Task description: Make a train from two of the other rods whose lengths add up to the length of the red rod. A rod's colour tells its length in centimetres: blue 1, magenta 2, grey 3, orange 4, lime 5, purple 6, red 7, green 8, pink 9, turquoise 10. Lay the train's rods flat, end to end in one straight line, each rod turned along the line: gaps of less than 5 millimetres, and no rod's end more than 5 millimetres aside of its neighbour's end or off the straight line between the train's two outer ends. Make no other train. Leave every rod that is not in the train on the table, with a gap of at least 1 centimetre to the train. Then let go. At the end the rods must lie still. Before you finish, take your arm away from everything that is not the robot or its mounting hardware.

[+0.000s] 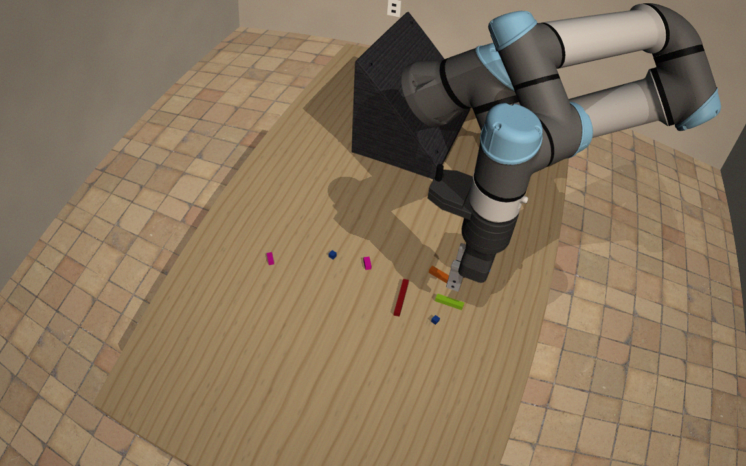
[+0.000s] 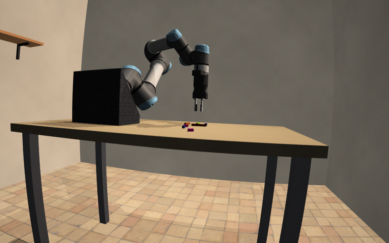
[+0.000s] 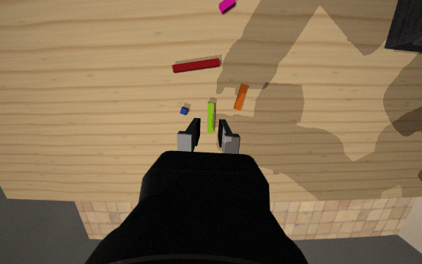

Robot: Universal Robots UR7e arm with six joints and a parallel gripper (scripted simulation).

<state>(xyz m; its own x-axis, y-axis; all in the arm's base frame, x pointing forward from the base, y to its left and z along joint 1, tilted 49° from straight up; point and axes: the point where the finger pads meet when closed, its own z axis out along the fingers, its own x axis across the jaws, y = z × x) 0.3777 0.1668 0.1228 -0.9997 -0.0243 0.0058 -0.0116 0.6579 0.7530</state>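
The lime rod lies 8 cm below my hand. Also, from my hand: red rod: 8 cm to the right, 8 cm below, 3 cm ahead; orange rod: 8 cm below, 5 cm behind, 4 cm to the right.
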